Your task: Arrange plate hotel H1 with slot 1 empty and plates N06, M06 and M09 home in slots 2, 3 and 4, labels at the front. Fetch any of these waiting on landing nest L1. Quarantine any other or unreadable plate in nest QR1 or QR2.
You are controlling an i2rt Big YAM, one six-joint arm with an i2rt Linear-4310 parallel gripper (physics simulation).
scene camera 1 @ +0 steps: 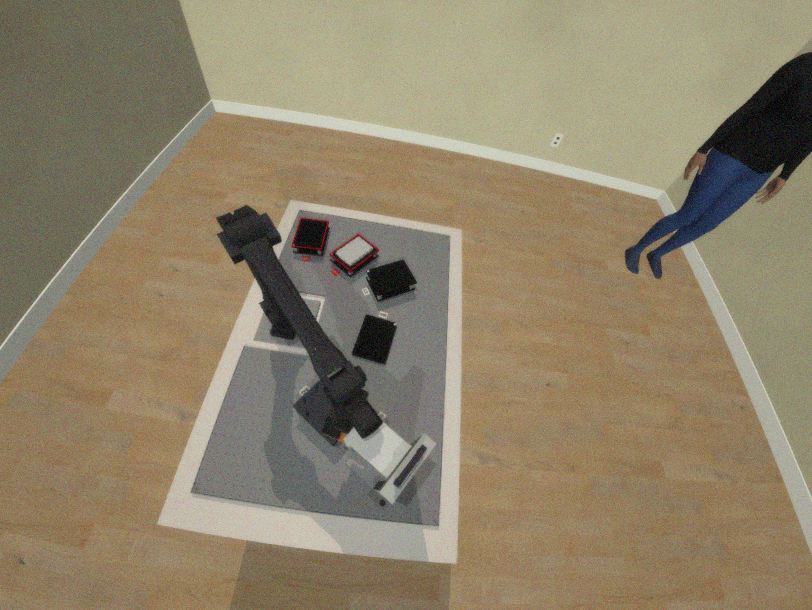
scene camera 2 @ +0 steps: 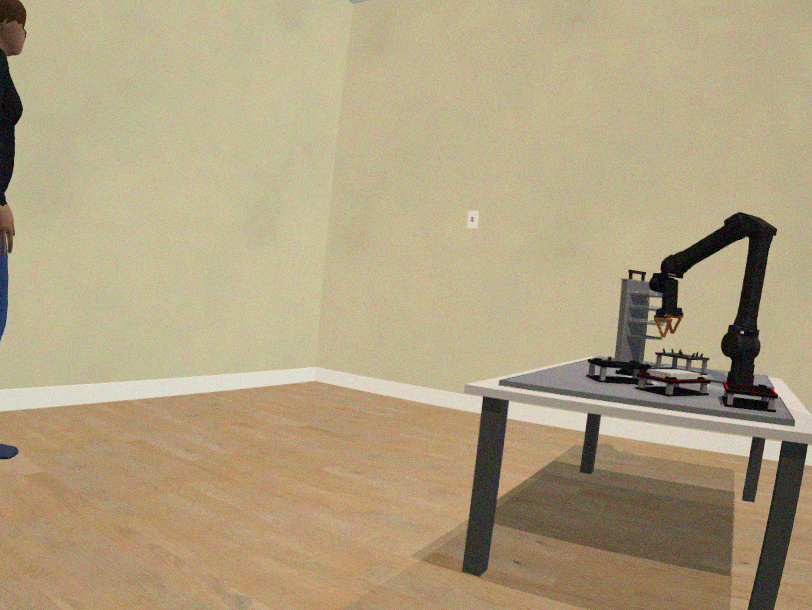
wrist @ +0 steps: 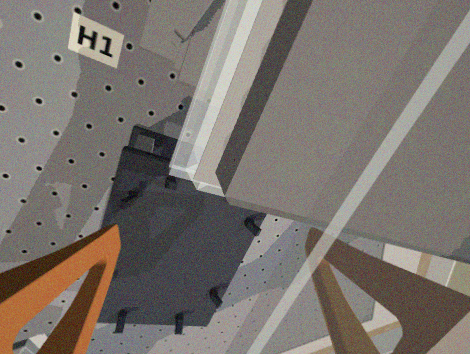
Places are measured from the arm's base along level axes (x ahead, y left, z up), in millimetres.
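Pixels of known places: gripper, between the fingertips: [scene camera 1: 345, 421] [scene camera 2: 667, 335] [wrist: 217, 236]; arm's base, origin of its link: [scene camera 1: 287, 323].
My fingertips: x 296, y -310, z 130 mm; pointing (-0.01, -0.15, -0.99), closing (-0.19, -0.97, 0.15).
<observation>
Ahead of a thing's pixels: the offset from my fingertips to its middle. "spot": to the spot under its first point. Level surfaces: height alone.
Hotel H1 @[dx +127, dy -77, dz +56 mm] [scene camera 1: 392, 491] [scene camera 2: 626, 321] is a grey tower with open shelves. A pale flat surface @[spot: dx +104, dy -65, dz +157 mm] [scene camera 1: 382, 447] sticks out of it in the first scene view; whether this is a shelf or a plate is unclear. My gripper [scene camera 1: 340, 437] [scene camera 2: 668, 330] [wrist: 215, 231] is open and empty beside the shelf side, above a dark pegged nest @[dx -67, dy +34, dz -86 mm] [scene camera 1: 315, 408] [scene camera 2: 682, 358] [wrist: 175, 250]. In the wrist view, a broad grey surface @[dz +89 mm] [wrist: 340, 135] and a clear-edged corner @[spot: dx +59, dy +2, dz +50 mm] [wrist: 210, 175] overhang that nest. A white plate @[dx -136, dy +657, dz -76 mm] [scene camera 1: 355, 250] [scene camera 2: 673, 372] lies on a red-edged nest @[dx -136, dy +657, dz -101 mm] [scene camera 1: 354, 266]. No plate label is readable.
Another red-edged nest @[dx -335, dy +706, dz -101 mm] [scene camera 1: 310, 235] [scene camera 2: 750, 390] stands at the table's far corner, with no plate visible on it. Two black nests, one nearer the red nests @[spot: dx +35, dy +553, dz -74 mm] [scene camera 1: 391, 279] and one nearer the hotel @[dx +24, dy +316, dz -115 mm] [scene camera 1: 374, 339], stand along the table. A person [scene camera 1: 741, 137] [scene camera 2: 7, 131] stands away from it.
</observation>
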